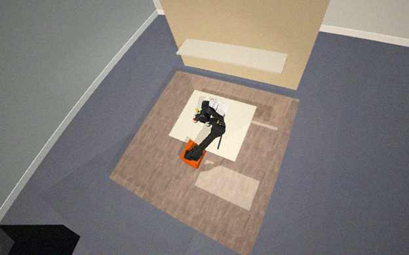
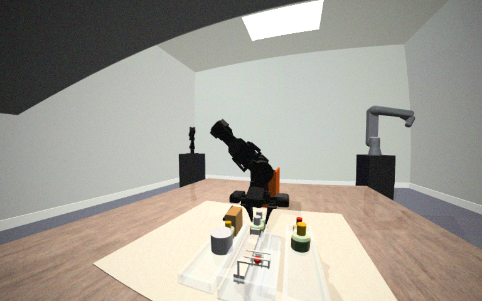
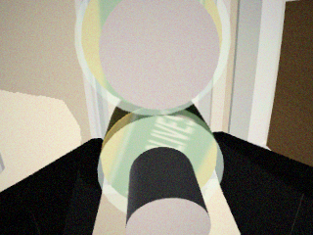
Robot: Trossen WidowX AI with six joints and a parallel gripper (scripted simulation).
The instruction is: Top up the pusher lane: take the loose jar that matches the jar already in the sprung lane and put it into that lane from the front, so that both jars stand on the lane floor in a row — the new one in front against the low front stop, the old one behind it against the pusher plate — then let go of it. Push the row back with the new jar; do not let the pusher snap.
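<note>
My gripper tip is 10 mm short of the brown box, 80 mm to the left of it and 10 mm below it. Also, from my gripper tip: grey cylinder (120 mm ahead, 90 mm to the right).
</note>
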